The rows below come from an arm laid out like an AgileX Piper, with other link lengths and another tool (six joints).
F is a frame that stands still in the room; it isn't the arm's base.
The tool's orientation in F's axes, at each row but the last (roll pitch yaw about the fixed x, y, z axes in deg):
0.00, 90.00, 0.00
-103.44, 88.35, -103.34
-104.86, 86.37, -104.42
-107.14, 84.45, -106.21
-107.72, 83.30, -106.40
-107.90, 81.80, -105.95
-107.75, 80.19, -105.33
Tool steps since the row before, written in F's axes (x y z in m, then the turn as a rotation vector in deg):
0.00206, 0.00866, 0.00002, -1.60, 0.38, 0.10
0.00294, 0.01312, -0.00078, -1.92, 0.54, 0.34
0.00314, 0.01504, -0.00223, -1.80, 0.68, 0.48
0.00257, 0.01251, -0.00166, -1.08, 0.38, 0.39
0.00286, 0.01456, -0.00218, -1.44, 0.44, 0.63
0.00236, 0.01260, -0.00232, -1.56, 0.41, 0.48
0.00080, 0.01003, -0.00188, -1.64, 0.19, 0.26
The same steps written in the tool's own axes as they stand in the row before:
-0.00002, 0.00866, 0.00206, -0.10, 0.38, -1.60
0.00039, 0.01313, 0.00297, -0.34, 0.53, -1.92
0.00125, 0.01512, 0.00328, -0.49, 0.66, -1.80
0.00042, 0.01256, 0.00280, -0.39, 0.36, -1.08
0.00044, 0.01464, 0.00324, -0.63, 0.40, -1.45
0.00048, 0.01270, 0.00285, -0.47, 0.40, -1.57
0.00017, 0.01015, 0.00128, -0.21, 0.22, -1.64

